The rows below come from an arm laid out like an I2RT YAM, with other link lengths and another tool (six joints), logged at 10 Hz.
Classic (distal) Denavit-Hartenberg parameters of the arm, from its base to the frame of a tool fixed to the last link. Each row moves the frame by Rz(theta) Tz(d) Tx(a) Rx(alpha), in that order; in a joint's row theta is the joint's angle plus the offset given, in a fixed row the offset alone. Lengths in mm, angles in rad.
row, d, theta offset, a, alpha
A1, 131.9, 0, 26, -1.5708
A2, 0, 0, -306.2, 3.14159
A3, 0, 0.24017, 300.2, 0
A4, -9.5, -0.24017, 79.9, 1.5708
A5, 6.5, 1.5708, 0, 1.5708
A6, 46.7, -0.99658, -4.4, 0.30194
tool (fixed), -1.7, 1.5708, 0, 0
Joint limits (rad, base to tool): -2.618..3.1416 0..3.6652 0..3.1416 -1.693..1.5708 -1.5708..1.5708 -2.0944..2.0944
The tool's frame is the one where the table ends.
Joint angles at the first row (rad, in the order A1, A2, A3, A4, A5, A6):
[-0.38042, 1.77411, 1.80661, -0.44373, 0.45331, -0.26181]
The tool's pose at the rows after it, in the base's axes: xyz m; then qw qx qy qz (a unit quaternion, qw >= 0):
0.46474 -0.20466 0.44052 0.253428 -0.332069 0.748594 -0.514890
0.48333 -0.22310 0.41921 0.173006 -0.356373 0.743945 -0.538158
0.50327 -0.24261 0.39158 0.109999 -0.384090 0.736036 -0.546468
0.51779 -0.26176 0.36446 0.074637 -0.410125 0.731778 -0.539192
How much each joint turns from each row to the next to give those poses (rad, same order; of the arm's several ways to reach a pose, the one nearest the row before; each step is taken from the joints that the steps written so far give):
[-0.00413, 0.08605, 0.05831, 0.02127, 0.13690, -0.14013]
[-0.01133, 0.08041, 0.02772, 0.06114, 0.09910, -0.14480]
[-0.01445, 0.08687, 0.02258, 0.07656, 0.05365, -0.13473]
[-0.01980, 0.07632, 0.02463, 0.04375, 0.00073, -0.08701]

